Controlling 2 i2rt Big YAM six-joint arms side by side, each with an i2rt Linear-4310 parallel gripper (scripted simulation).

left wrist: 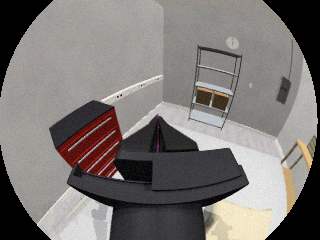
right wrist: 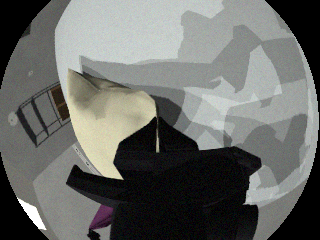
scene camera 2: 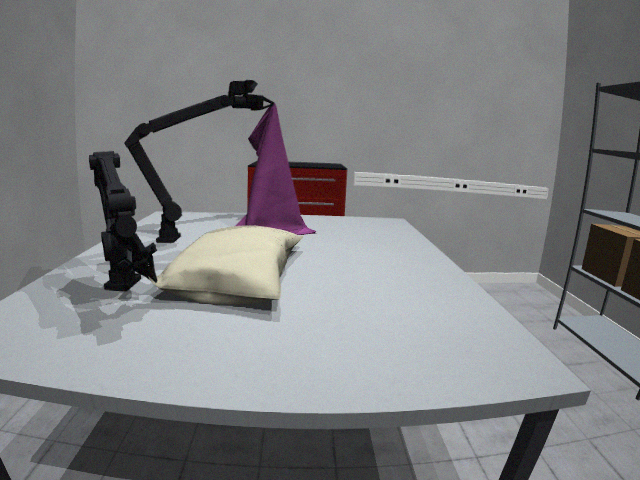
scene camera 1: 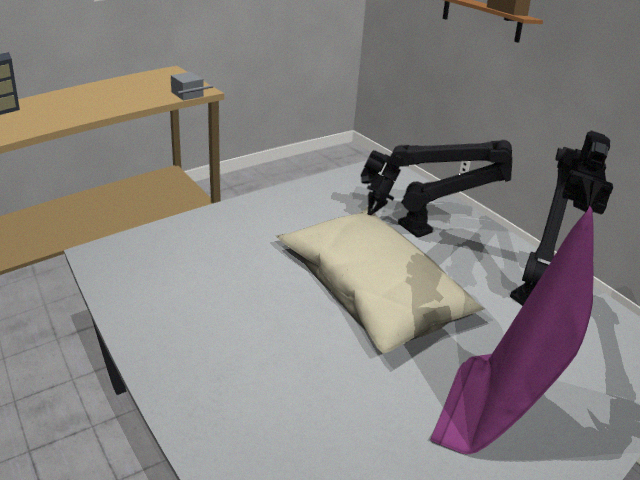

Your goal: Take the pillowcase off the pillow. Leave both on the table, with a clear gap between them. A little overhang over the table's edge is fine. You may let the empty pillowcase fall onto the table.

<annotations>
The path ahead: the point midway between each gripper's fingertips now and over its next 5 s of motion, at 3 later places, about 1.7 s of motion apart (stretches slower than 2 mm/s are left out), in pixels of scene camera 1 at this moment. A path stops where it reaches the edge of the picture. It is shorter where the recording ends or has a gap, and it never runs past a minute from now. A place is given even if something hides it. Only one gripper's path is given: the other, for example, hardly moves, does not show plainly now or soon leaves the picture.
The left gripper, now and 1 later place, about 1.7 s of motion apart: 588, 209; 616, 230
</annotations>
